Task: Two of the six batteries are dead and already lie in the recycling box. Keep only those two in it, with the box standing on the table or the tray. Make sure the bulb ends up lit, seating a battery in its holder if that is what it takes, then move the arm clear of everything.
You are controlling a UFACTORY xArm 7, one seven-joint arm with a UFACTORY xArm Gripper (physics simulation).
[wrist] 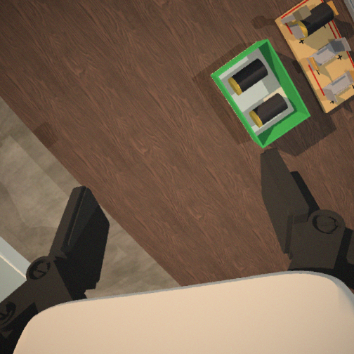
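Observation:
The green recycling box [291,105] stands on the wooden table at the upper right of the wrist view. Two dark batteries with yellow ends lie in it, one battery [248,76] toward the top and the other battery [269,109] lower down. A wooden holder board [327,105] lies to the right of the box, partly cut off by the view's edge. A dark battery [318,19] sits in its top holder; two more holders [329,54] [339,86] below show no battery. My gripper [177,189] is open and empty, above the table. The bulb does not show.
The brown table top [140,125] spreads under the gripper and to the upper left. Its edge runs diagonally at the lower left, with the greyish floor [30,170] beyond it. A pale surface [9,272] shows at the far left. A grey edge shows at the top right corner.

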